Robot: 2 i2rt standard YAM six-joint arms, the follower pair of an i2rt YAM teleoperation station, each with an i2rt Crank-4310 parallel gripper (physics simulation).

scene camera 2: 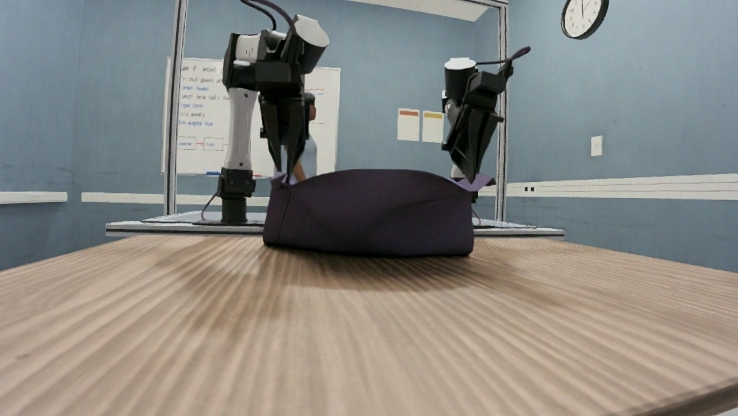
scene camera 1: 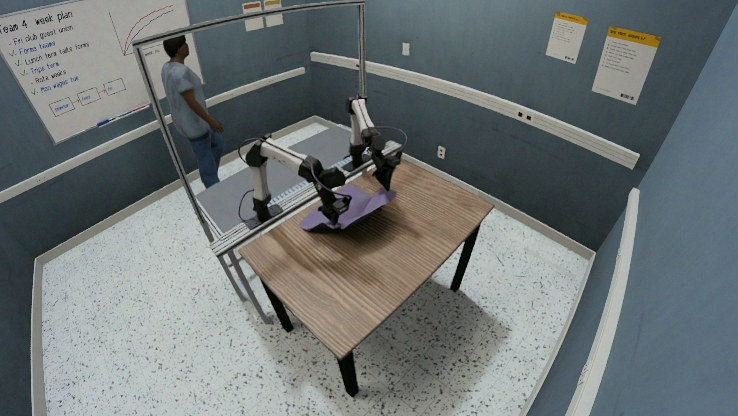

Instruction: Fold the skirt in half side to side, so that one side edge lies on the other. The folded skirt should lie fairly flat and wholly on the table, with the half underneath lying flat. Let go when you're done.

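The purple skirt (scene camera 1: 356,201) (scene camera 2: 372,214) is partly raised off the wooden table (scene camera 1: 361,289) (scene camera 2: 361,341). Its near side stands up like a curved wall in scene camera 2, with the dark, shaded face toward the view and the fold low on the table. My right gripper (scene camera 1: 333,222) (scene camera 2: 286,179) is shut on the skirt's raised corner at the picture's left. My left gripper (scene camera 1: 387,189) (scene camera 2: 471,179) is shut on the other raised corner at the right, where a lighter flap sticks out. The part of the skirt behind the raised side is hidden in scene camera 2.
The metal rail (scene camera 1: 289,211) (scene camera 2: 155,229) of the station runs along the table's back edge, close behind the skirt. A frame post (scene camera 1: 170,149) (scene camera 2: 175,103) rises from it. A person (scene camera 1: 185,98) stands behind the station, near the whiteboard (scene camera 1: 77,67) (scene camera 2: 206,118).
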